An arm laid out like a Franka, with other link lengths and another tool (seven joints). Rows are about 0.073 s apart.
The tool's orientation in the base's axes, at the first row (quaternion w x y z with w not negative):
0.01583, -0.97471, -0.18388, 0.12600
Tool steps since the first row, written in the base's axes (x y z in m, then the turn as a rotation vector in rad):
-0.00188, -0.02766, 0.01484, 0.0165, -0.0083, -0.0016
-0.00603, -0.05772, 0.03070, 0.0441, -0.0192, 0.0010
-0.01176, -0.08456, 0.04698, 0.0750, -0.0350, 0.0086
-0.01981, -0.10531, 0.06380, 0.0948, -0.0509, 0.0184
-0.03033, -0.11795, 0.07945, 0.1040, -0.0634, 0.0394
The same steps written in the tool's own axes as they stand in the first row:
-0.01528, 0.02396, -0.01346, 0.0122, 0.0137, -0.0025
-0.03371, 0.04928, -0.02730, 0.0325, 0.0334, -0.0118
-0.05251, 0.07100, -0.04120, 0.0528, 0.0585, -0.0266
-0.07131, 0.08619, -0.05513, 0.0625, 0.0796, -0.0409
-0.08912, 0.09303, -0.06744, 0.0612, 0.0929, -0.0633

